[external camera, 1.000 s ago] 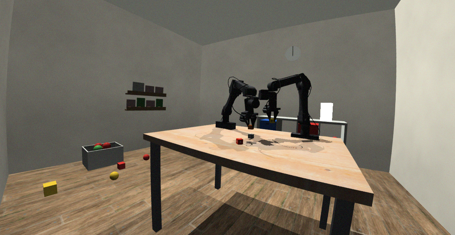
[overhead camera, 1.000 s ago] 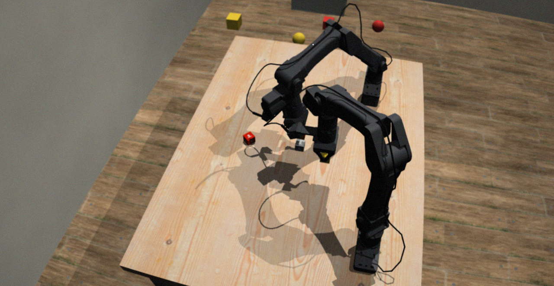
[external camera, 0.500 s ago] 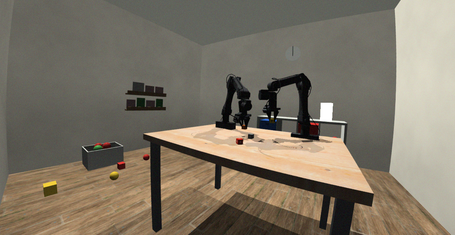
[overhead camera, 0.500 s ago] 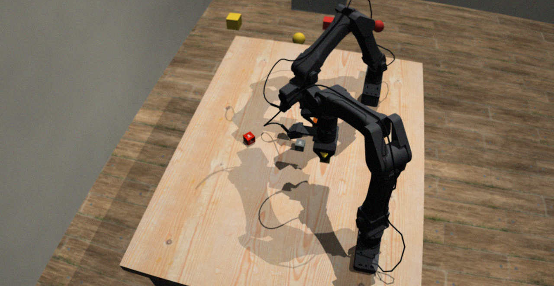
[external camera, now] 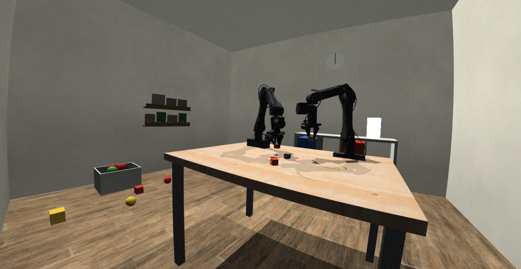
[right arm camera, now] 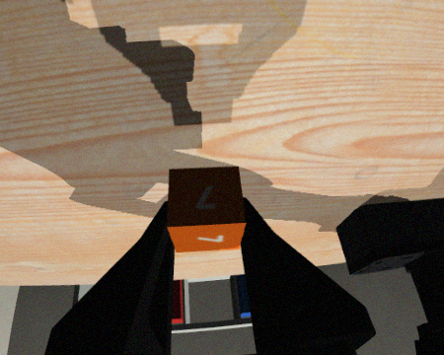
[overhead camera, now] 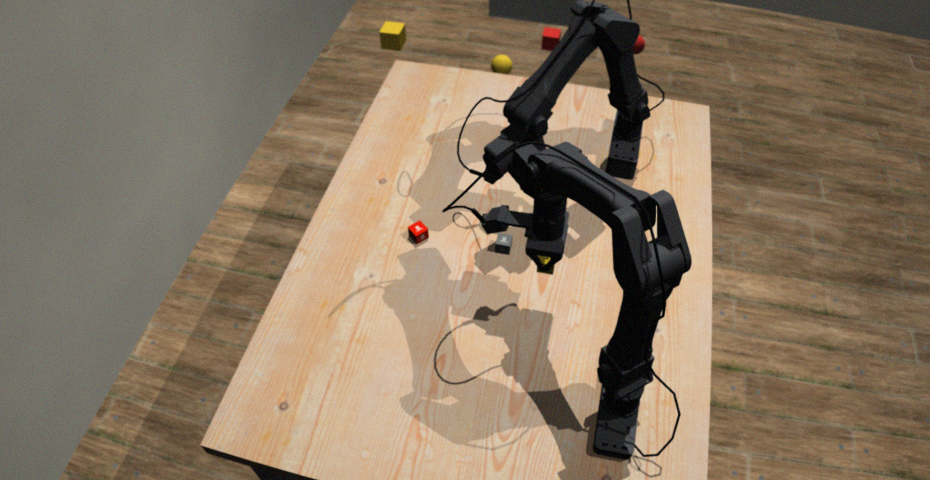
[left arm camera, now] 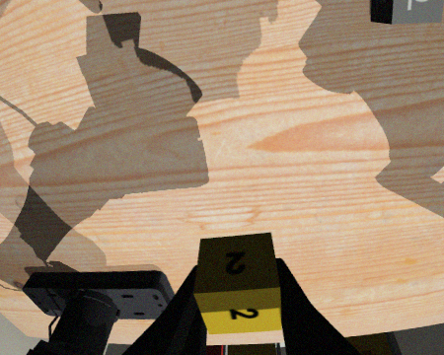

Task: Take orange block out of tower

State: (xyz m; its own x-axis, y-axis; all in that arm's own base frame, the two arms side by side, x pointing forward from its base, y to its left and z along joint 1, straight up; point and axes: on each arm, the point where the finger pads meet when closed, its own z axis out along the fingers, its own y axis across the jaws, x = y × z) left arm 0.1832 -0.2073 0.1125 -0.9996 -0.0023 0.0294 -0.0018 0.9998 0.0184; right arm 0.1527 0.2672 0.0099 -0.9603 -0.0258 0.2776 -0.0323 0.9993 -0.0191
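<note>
Right now my right hand is 8 cm short of the grey block showing 9, 11 cm to the right of it and 4 cm above it. From my right hand the other things lie so: orange block showing 7: 1 cm below; then yellow block showing 2: 1 cm behind, 23 cm to the left, 7 cm above.
Right now my left hand is right at the yellow block showing 2. From my left hand the other things lie so: orange block showing 7 (230 mm to the right, 80 mm below, 10 mm ahead); then grey block showing 9 (120 mm to the right, 110 mm below, 90 mm ahead).
</note>
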